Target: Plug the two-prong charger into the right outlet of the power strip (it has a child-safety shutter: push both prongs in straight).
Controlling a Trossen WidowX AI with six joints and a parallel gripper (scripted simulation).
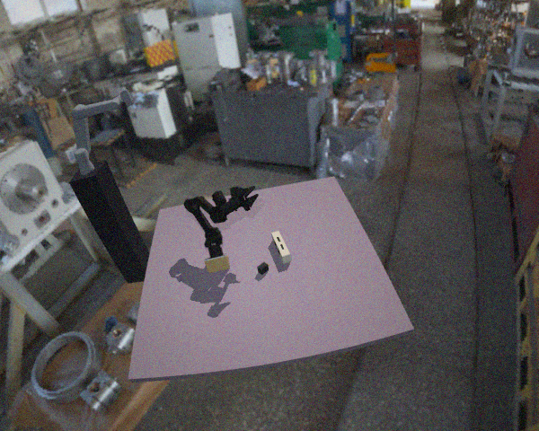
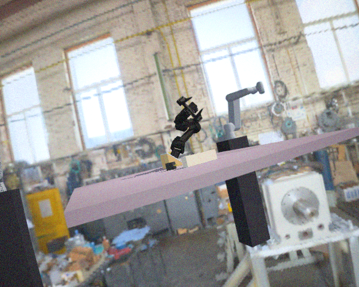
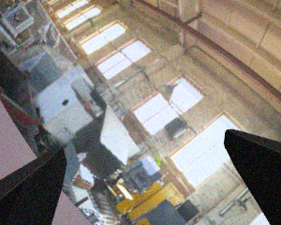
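Now: the black two-prong charger 2 cm behind my gripper tip, 23 cm to the right of it and 32 cm below it.
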